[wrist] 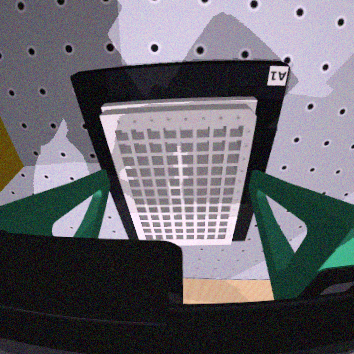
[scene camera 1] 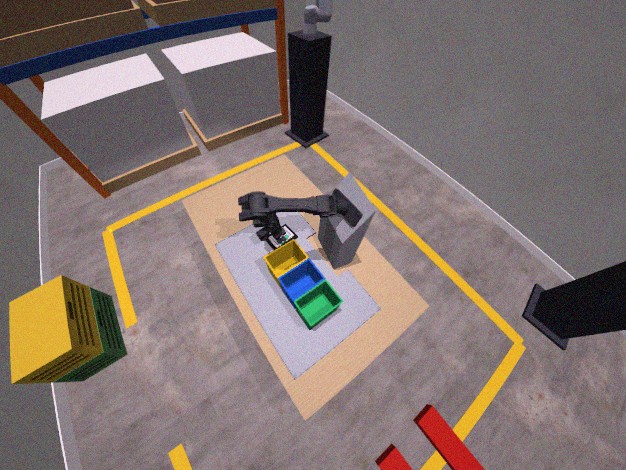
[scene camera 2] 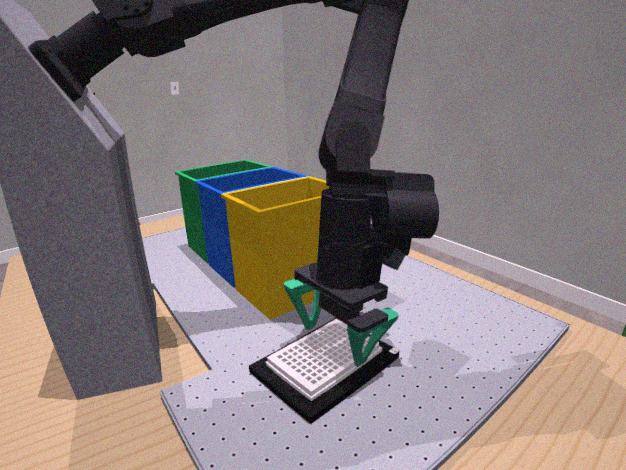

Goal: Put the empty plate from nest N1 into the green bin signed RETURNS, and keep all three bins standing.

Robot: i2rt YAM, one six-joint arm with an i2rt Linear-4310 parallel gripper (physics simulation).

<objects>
green bin: scene camera 1; scene camera 2; not seen in the wrist view (out of frame)
blue bin: scene camera 1; scene camera 2; not seen in the wrist view (out of frame)
same spot on blue bin: [scene camera 2: 214,213] = [scene camera 1: 313,270]
same spot on green bin: [scene camera 2: 189,191] = [scene camera 1: 330,290]
</objects>
